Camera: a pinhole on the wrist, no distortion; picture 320 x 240 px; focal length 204.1 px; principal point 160.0 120.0 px. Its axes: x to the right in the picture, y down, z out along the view. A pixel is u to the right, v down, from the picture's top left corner.
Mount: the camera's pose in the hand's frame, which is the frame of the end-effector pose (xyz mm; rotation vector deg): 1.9 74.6 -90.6 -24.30 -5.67 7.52
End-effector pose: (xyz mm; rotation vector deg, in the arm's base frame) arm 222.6 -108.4 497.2 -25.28 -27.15 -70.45
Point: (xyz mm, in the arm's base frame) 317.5 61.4 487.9
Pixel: 62 120
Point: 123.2 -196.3 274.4
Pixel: behind the camera
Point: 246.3 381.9 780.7
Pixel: 103 63
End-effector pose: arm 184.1 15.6 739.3 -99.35 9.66 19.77
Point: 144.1 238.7 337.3
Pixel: 240 155
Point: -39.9 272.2 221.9
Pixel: 183 189
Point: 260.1 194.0 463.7
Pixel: 302 100
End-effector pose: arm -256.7 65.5 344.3 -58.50 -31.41 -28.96
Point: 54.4 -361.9 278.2
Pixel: behind the camera
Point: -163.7 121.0 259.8
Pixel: 203 158
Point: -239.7 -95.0 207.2
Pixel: behind the camera
